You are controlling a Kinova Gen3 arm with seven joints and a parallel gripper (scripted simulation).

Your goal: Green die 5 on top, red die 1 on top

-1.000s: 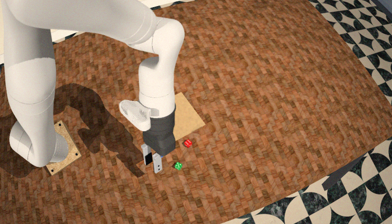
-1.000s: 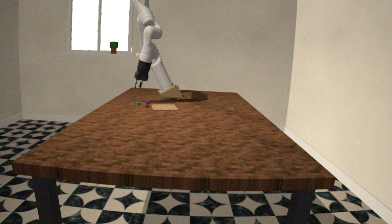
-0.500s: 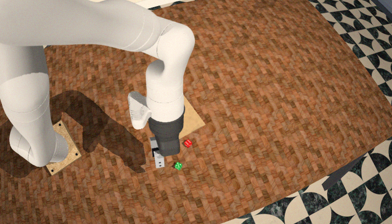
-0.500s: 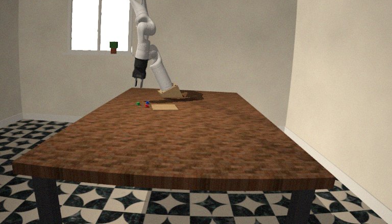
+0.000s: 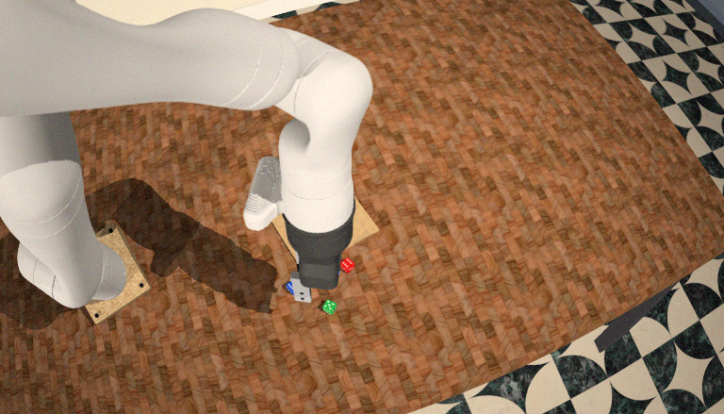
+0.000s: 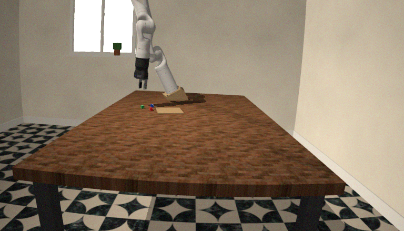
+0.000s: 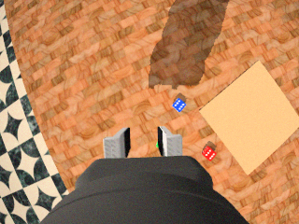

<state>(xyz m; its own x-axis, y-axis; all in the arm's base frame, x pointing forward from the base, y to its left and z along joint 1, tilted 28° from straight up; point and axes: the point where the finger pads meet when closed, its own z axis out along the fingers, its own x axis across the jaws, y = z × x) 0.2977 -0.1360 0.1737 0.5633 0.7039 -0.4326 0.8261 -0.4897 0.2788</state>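
Now: the green die 3 cm ahead of my hand and 12 cm below it. Also, from my hand: tan mat 9 cm ahead, 15 cm to the left, 12 cm below; red die 8 cm ahead, 5 cm to the left, 12 cm below; blue die 1 cm behind, 6 cm to the left, 12 cm below.
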